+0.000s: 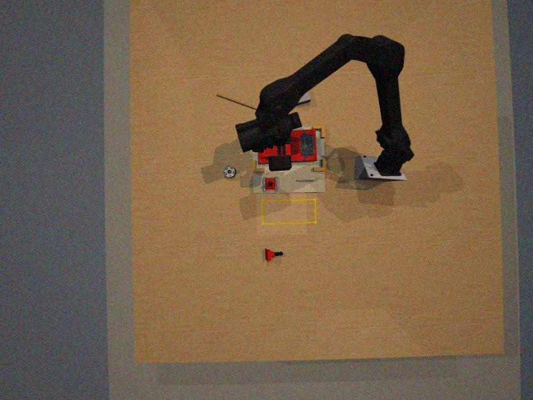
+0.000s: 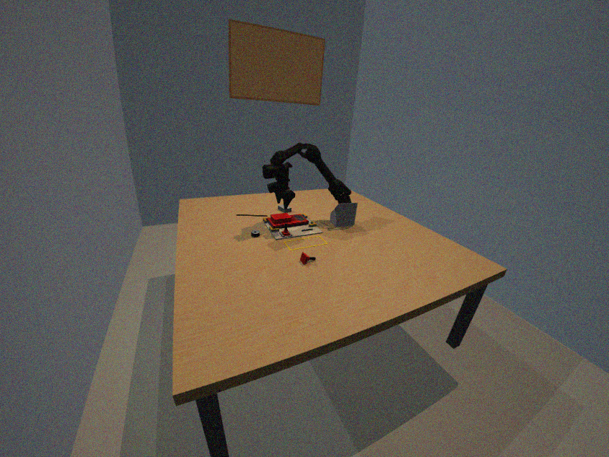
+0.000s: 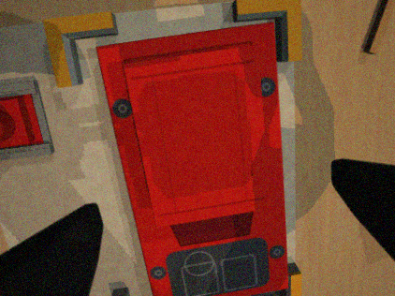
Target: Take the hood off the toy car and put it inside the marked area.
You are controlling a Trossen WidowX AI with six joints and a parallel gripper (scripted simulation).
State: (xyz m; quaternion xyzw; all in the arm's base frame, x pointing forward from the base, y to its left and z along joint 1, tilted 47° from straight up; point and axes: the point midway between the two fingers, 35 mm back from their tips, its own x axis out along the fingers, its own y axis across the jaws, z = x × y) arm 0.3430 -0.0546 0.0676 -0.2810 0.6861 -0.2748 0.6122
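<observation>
My gripper tip is 6 cm above the flat red hood. Also, from my gripper tip: pale fixture plate: 4 cm behind, 3 cm to the left, 9 cm below; thin rod: 12 cm ahead, 16 cm to the right, 10 cm below.
</observation>
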